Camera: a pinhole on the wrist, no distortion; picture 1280 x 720 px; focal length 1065.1 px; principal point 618.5 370.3 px. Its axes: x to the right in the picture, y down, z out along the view. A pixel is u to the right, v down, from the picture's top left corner.
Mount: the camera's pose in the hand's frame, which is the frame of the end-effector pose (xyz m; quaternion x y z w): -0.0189 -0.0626 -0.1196 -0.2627 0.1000 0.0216 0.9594
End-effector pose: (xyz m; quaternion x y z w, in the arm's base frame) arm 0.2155 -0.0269 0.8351 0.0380 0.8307 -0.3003 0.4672
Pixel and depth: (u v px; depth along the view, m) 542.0 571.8 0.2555
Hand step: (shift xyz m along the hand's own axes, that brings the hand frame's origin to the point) 0.0047 0.1091 0.0751
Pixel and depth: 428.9 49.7 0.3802
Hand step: -0.0058 0.0329 0.2715
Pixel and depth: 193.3 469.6 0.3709
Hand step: -0.1002 0.1574 0.2055
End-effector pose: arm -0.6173 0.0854 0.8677 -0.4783 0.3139 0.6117 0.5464
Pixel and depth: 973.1 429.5 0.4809
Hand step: 0.2222 0.2031 0.2394
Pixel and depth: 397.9 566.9 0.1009
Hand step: -0.0229 0.0050 -0.0397
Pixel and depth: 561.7 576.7 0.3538
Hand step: 0.0201 0.1765 0.1479
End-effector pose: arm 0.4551 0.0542 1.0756 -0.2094 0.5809 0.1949 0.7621
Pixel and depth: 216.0 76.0 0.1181
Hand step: -0.0382 -0.0302 0.0052
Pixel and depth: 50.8 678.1 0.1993
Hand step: -0.0923 0.0895 0.0410
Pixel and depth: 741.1 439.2 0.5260
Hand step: 0.1321 0.2335 0.2940
